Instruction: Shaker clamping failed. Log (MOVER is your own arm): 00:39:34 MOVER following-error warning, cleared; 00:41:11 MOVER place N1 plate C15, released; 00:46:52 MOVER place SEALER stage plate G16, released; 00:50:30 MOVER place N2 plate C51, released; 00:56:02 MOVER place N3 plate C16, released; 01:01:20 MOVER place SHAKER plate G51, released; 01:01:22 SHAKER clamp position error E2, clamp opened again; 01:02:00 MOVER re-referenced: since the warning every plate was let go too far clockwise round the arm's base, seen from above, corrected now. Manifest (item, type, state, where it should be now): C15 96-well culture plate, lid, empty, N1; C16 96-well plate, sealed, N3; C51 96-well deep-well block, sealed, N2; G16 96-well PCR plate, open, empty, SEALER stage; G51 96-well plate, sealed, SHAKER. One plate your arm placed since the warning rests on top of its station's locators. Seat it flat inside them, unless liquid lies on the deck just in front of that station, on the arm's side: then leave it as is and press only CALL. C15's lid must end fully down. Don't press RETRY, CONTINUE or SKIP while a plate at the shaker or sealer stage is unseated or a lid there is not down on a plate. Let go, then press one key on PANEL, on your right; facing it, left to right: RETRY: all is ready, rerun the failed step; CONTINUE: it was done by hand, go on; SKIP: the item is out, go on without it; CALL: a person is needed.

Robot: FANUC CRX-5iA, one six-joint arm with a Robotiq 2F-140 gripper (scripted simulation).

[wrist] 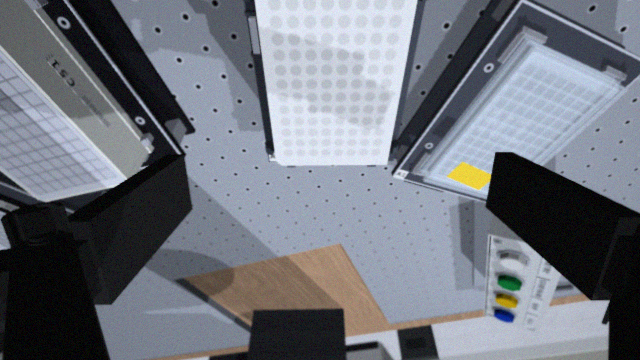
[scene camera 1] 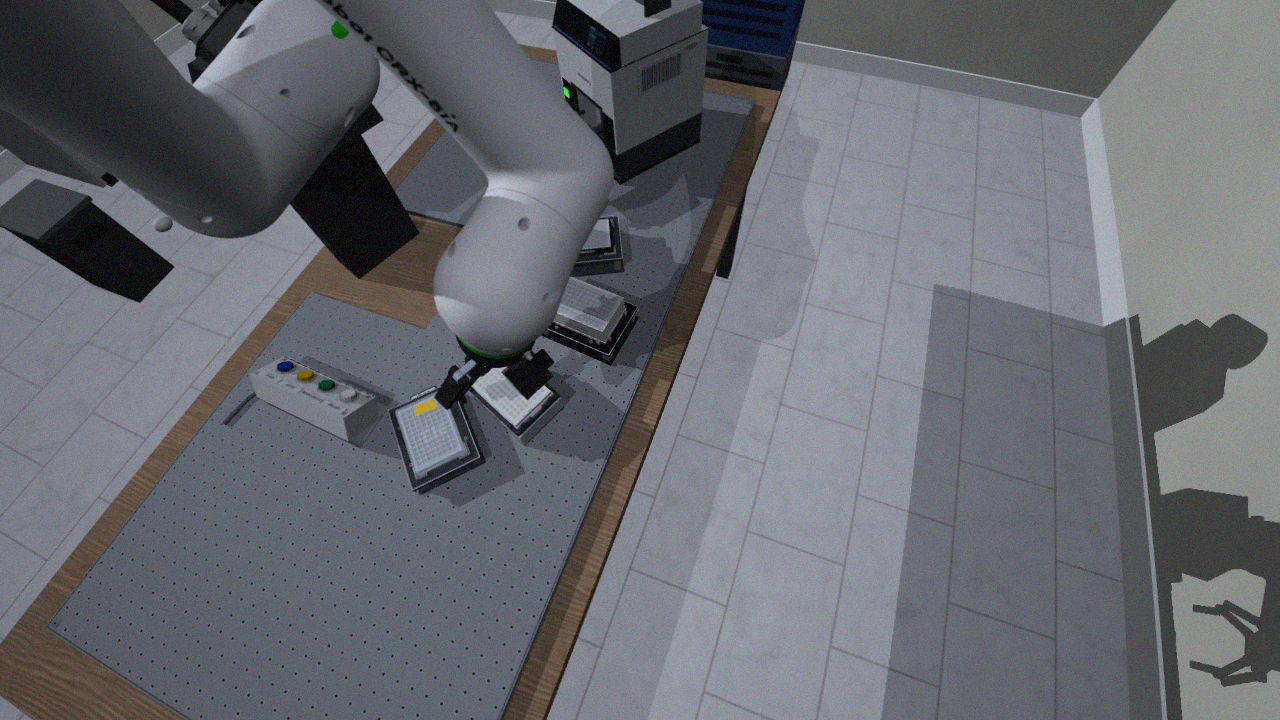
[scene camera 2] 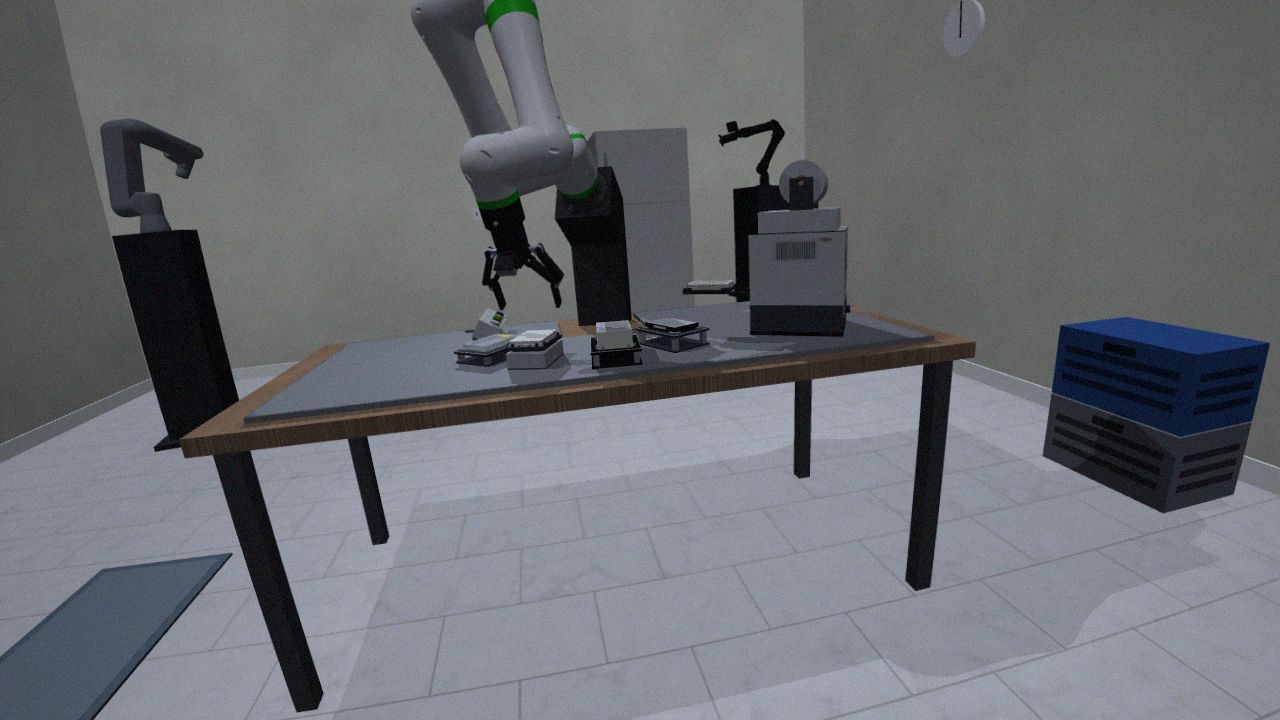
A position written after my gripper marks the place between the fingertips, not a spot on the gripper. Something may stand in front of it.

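Note:
Scene camera 2 shows a sealer point(scene camera 2: 794, 283), a shaker point(scene camera 2: 538, 359), a key panel point(scene camera 2: 484, 328) and my gripper point(scene camera 2: 530, 305). The key panel is also visible in the wrist view point(wrist: 491, 237), and my gripper likewise appears in the wrist view point(wrist: 339, 181). My gripper is visible again in scene camera 1 point(scene camera 1: 494, 364).

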